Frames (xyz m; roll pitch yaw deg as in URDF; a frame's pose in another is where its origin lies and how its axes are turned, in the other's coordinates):
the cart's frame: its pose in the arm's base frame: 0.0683 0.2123 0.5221 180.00 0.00 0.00
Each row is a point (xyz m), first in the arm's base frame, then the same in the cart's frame.
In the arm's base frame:
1: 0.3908 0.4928 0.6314
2: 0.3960 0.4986 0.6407
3: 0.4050 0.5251 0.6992
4: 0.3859 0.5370 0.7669
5: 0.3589 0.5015 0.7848
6: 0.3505 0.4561 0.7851
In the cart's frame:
1: 0.3225 -0.2805 -0.1093
2: 0.3277 -0.2863 -0.1186
3: 0.3367 -0.3128 -0.1771
4: 0.3176 -0.3247 -0.2448
5: 0.2906 -0.2892 -0.2627
6: 0.2822 -0.2438 -0.2630

